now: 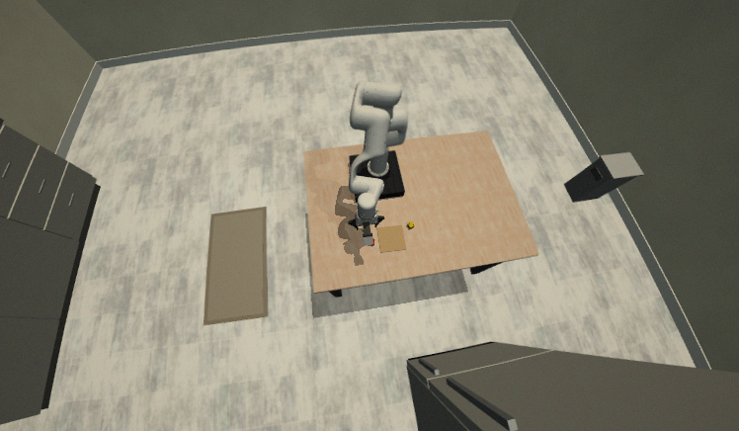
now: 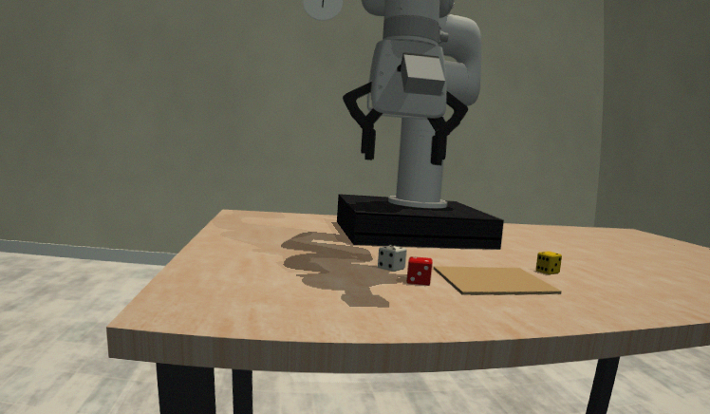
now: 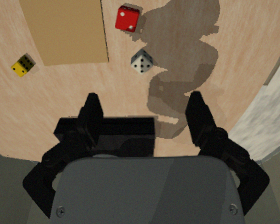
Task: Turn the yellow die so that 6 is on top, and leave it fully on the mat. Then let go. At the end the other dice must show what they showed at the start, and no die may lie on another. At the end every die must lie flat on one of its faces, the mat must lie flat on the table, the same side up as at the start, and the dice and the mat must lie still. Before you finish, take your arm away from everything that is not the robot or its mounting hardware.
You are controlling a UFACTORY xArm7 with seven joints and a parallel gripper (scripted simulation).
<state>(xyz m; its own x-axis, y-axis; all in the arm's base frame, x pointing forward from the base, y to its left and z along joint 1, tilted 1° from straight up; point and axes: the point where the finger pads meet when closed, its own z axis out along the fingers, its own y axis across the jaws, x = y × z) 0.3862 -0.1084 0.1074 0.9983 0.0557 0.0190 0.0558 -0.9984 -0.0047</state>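
My gripper is now 30 mm past the white die and 140 mm above it. From my hand the other things lie so: yellow die (30 mm behind, 250 mm to the left, 140 mm below); then red die (40 mm ahead, 20 mm to the left, 140 mm below); then tan mat (30 mm ahead, 140 mm to the left, 160 mm below).
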